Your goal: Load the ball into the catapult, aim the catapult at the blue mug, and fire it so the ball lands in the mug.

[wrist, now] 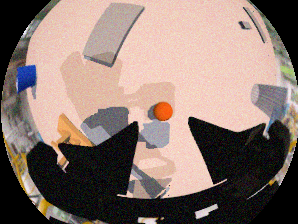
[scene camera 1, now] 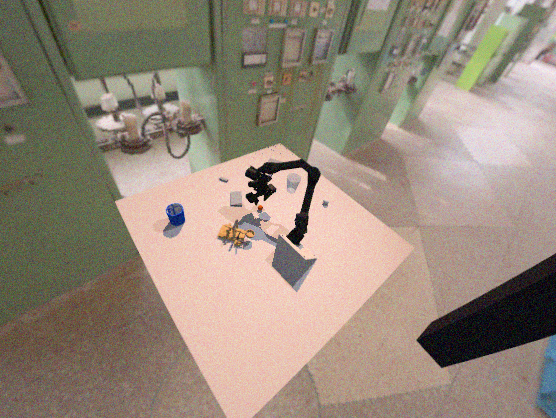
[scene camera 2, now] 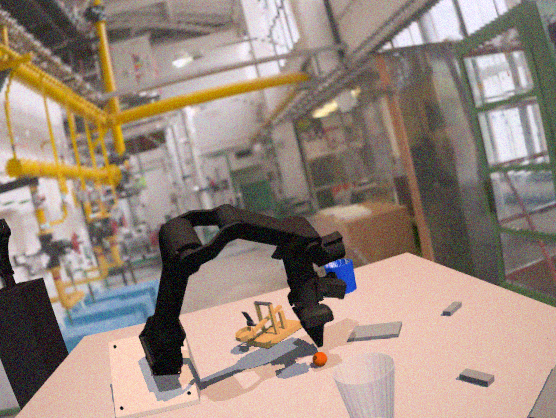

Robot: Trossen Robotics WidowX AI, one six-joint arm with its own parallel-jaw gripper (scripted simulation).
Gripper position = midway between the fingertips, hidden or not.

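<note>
My gripper [scene camera 2: 317,341] is open and holds nothing, and I can see the gripper [wrist: 163,122] from the wrist as well. There is also a clear cup [wrist: 267,97].
</note>
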